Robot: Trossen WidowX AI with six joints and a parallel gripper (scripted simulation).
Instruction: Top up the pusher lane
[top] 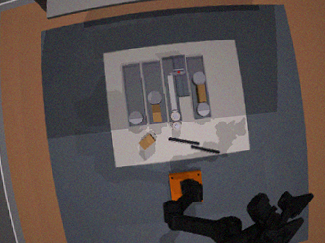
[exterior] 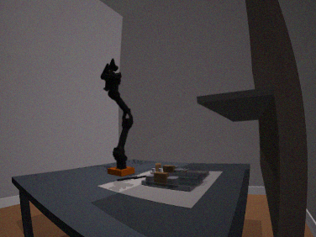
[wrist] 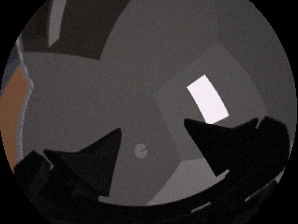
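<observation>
Right now my gripper tip is 35 cm short of the white pusher part, 17 cm to the right of it and 72 cm above it. From my gripper tip the other things lie so: shelf (75 cm ahead, 15 cm to the left, 40 cm below); sprung lane (39 cm ahead, 17 cm to the left, 75 cm below); small red mark (42 cm ahead, 16 cm to the left, 70 cm below).
</observation>
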